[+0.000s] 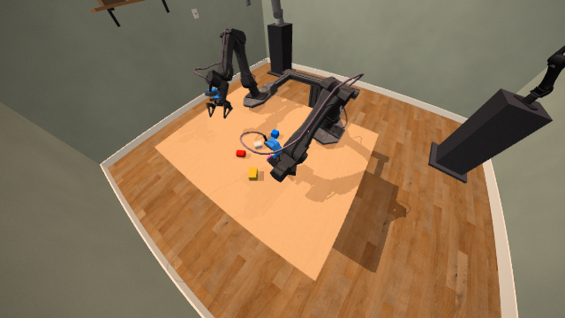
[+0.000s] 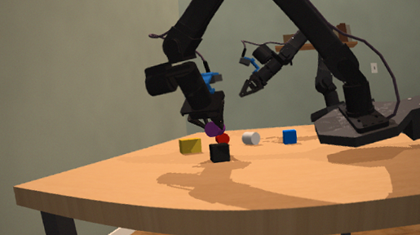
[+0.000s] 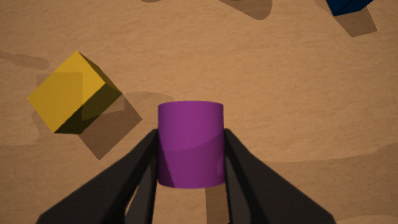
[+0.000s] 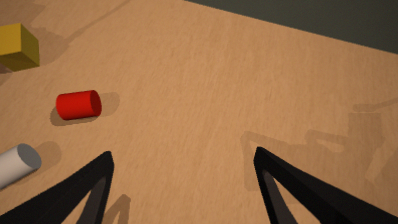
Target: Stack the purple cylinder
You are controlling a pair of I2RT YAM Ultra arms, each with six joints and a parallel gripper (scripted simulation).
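Now: left hand 19 cm past the blue cube, 14 cm to the left of it and 6 cm above it. From my left hand the other things lie so: purple cylinder: 1 cm below; then black cube: 9 cm to the left, 6 cm below, 4 cm behind; then yellow block: 10 cm ahead, 6 cm below, 5 cm to the right.
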